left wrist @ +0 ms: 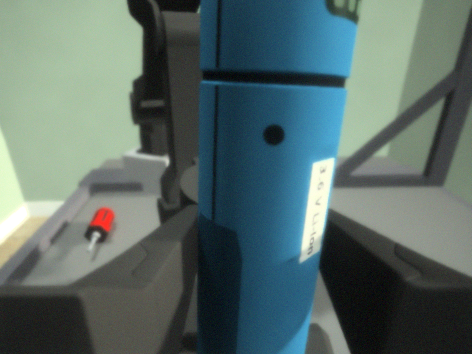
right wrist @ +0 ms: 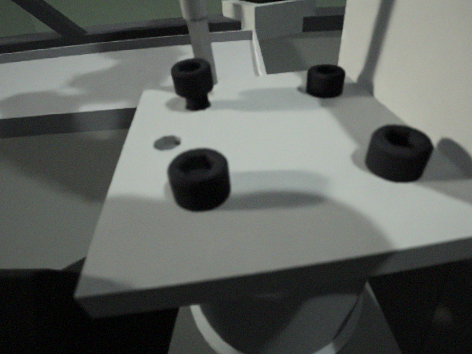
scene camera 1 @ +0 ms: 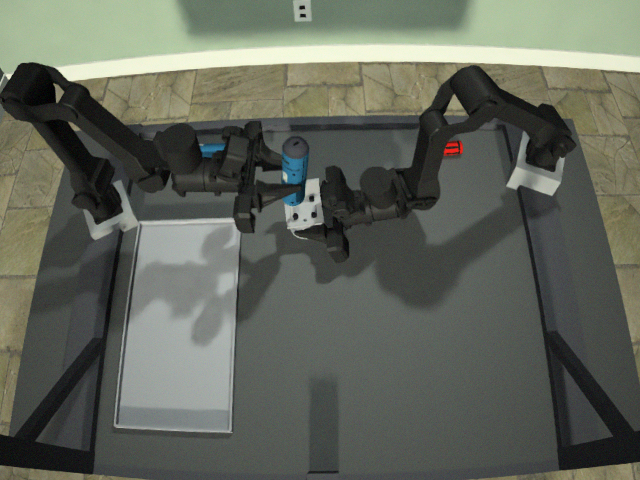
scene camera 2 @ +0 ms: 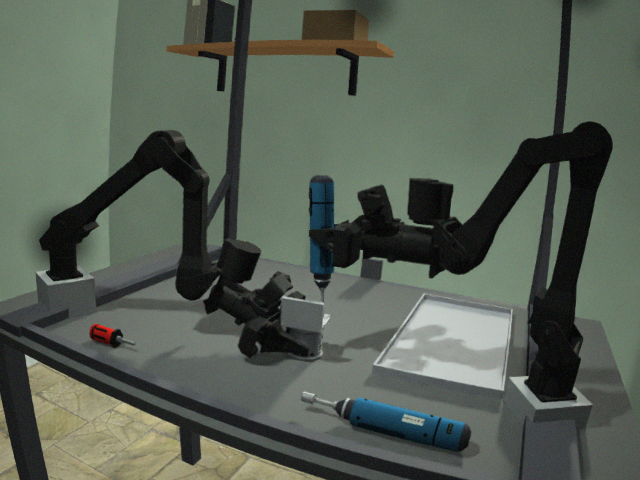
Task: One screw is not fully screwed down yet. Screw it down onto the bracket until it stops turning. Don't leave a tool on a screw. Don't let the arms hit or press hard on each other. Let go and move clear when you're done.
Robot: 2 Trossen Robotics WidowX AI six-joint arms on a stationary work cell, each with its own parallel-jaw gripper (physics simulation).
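Frame: origin at the left arm's base, x back, y right, z up, level; centimetres.
Seen in the pictures: left gripper, between the fingertips: [left wrist: 255, 216] [scene camera 1: 302, 176] [scene camera 2: 314, 230]; right gripper, between the fingertips: [scene camera 1: 295, 220] [scene camera 2: 315, 345]; left arm's base, origin of its link: [scene camera 1: 105, 206] [scene camera 2: 549, 390]; right arm's base, origin of its link: [left wrist: 157, 149] [scene camera 1: 541, 156] [scene camera 2: 64, 274].
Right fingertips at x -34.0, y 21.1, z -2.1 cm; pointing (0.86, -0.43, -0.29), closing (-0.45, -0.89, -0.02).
Note:
Pixels of each thing's top centre, then the offset from my right fingertips to it.
- screw, centre of its top: [right wrist: 190, 62] [scene camera 1: 295, 215] dx +0.5, dy +2.0, dz +5.7 cm
- upright blue electric screwdriver, centre of its top: [scene camera 1: 288, 140] [scene camera 2: 327, 175] dx +0.0, dy +2.4, dz +28.8 cm
- bracket's round base, centre of its top: [right wrist: 277, 137] [scene camera 2: 306, 319] dx -1.7, dy +0.9, dz +4.3 cm
- second blue electric screwdriver, centre of its top: [scene camera 2: 385, 405] [scene camera 1: 215, 147] dx +7.6, dy -23.3, dz +2.0 cm
- red screwdriver, centre of its top: [left wrist: 95, 223] [scene camera 2: 113, 330] [scene camera 1: 441, 145] dx -35.5, dy -1.3, dz +0.9 cm
- white tray, centre of its top: [right wrist: 61, 69] [scene camera 1: 178, 317] [scene camera 2: 456, 332] dx +28.4, dy +7.7, dz -0.5 cm
The white bracket [scene camera 1: 305, 208] [scene camera 2: 302, 314] [right wrist: 270, 225] has black socket screws. One screw [right wrist: 192, 77] [scene camera 1: 295, 215] stands raised, with its shank showing, at the far left of the plate in the right wrist view; the others sit low. My left gripper [scene camera 1: 292, 176] [scene camera 2: 321, 237] [left wrist: 255, 216] is shut on an upright blue electric screwdriver [scene camera 1: 294, 167] [scene camera 2: 321, 258] [left wrist: 272, 175]. Its thin bit [scene camera 2: 322, 294] [right wrist: 200, 37] points down and shows behind the raised screw, apart from its socket. My right gripper [scene camera 1: 310, 219] is shut on the bracket's round base [right wrist: 280, 325]; its far finger is hidden.
A second blue electric screwdriver [scene camera 1: 211, 149] [scene camera 2: 408, 421] with a socket end lies on the table. A red screwdriver [scene camera 1: 453, 148] [scene camera 2: 105, 335] [left wrist: 101, 222] lies near the right arm's base. A white tray [scene camera 1: 175, 428] [scene camera 2: 439, 381] lies beside the left arm. The two grippers are close together.

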